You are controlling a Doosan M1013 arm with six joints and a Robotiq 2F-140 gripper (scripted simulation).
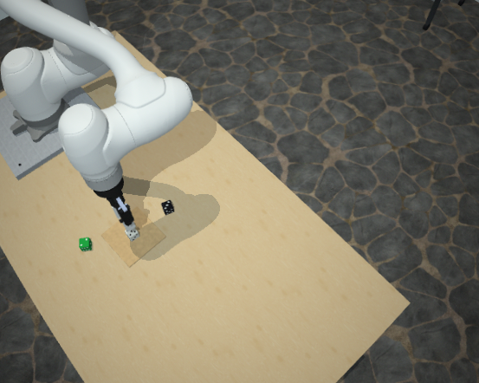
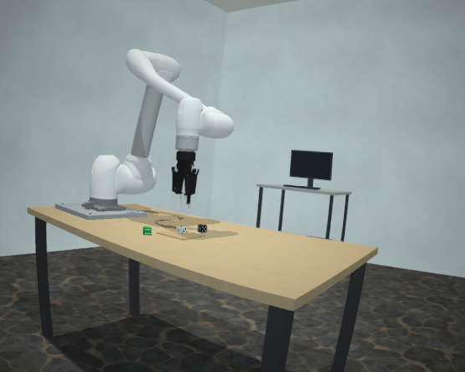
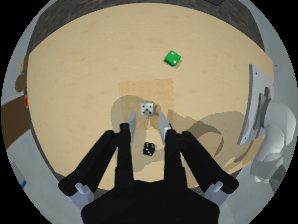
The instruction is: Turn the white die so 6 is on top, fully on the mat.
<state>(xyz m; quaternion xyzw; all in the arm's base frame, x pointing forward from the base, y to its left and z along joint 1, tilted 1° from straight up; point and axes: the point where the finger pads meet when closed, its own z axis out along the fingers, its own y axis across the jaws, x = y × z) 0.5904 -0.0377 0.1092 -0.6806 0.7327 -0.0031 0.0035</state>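
Right now my hand is 110 mm above the white die. Also, from my hand: green die 120 mm to the right, 110 mm below, 70 mm behind; then tan mat 120 mm below; then black die 130 mm to the left, 110 mm below.
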